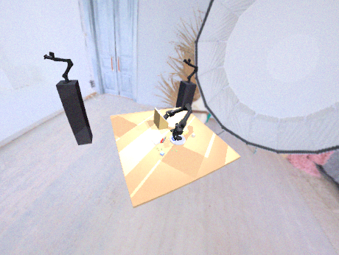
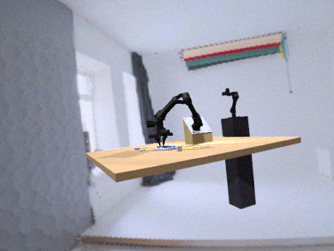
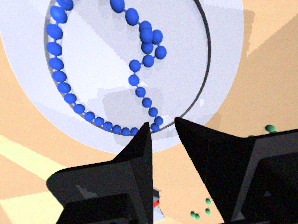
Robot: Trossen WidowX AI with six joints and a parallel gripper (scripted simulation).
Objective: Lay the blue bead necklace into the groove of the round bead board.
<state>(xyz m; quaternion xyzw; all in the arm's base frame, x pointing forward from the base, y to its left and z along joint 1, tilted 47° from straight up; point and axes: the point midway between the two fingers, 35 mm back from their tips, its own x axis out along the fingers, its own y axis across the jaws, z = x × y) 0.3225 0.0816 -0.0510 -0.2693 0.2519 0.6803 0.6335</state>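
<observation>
My gripper tip is 50 mm to the right of the round bead board, 20 mm past it and 10 mm above it. Round my gripper tip: yellow flat piece: 210 mm to the left, 150 mm behind, 20 mm below; then pale blue cube: 220 mm to the right, 150 mm ahead, 10 mm below; then red-and-grey object: 130 mm to the right, 50 mm behind, 20 mm below.
</observation>
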